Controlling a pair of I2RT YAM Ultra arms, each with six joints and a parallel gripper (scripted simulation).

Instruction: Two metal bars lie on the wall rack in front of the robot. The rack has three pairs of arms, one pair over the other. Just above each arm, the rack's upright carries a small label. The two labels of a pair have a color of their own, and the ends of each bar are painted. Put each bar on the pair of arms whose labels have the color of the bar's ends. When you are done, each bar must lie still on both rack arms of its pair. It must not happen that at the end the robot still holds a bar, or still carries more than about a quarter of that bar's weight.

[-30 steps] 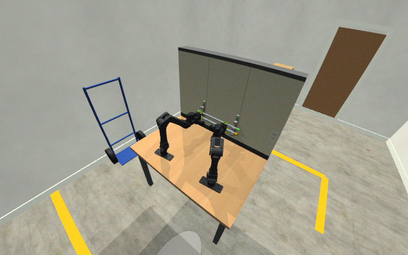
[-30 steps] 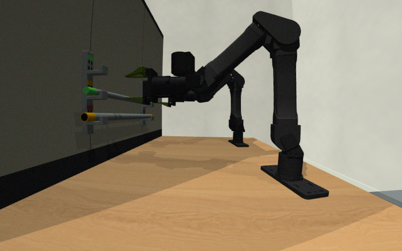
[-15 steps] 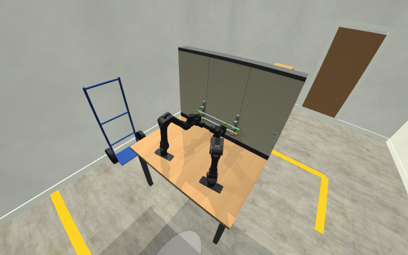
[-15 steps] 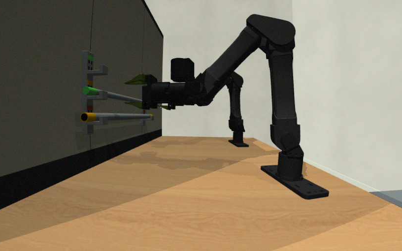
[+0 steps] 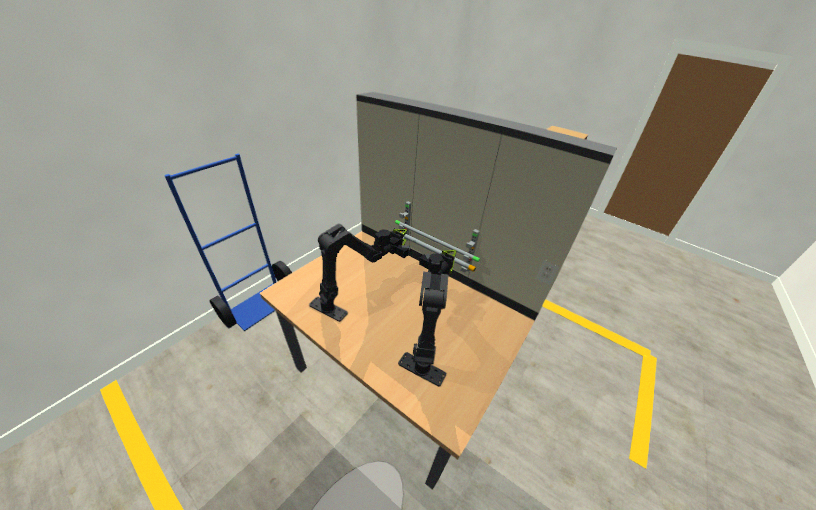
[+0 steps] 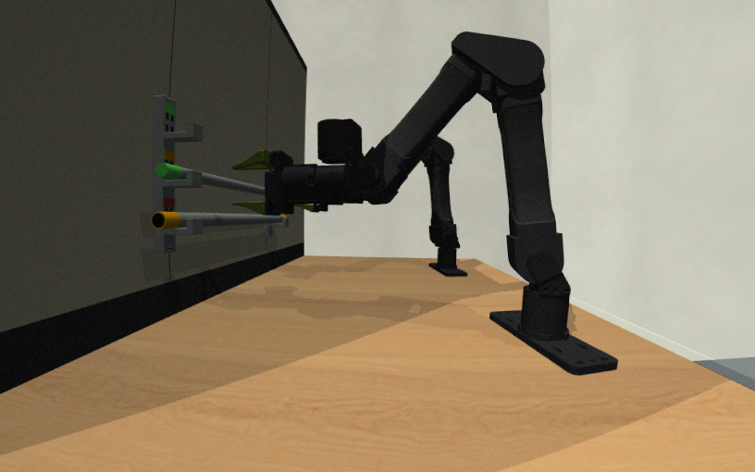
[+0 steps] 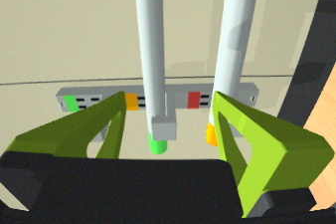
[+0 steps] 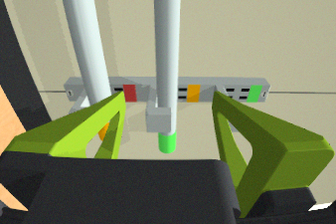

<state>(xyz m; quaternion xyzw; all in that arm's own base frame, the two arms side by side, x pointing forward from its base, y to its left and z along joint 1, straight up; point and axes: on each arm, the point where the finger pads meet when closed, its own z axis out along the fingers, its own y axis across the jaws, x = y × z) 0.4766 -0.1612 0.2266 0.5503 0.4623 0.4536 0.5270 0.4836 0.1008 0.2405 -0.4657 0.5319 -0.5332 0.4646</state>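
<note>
The green-ended bar is 7 cm ahead of my right hand and 15 cm to the left of it. The rest, counted from my right hand: orange-ended bar 8 cm ahead, 15 cm to the left, 7 cm below; then wall panel 18 cm ahead, 13 cm to the left, 18 cm above.
My left gripper is now 15 cm to the left of the green-ended bar, 5 cm short of it and 1 cm below it. From my left hand the other things lie so: orange-ended bar (15 cm to the right, 6 cm below, 6 cm ahead); wall panel (20 cm above, 17 cm to the right, 16 cm ahead).
</note>
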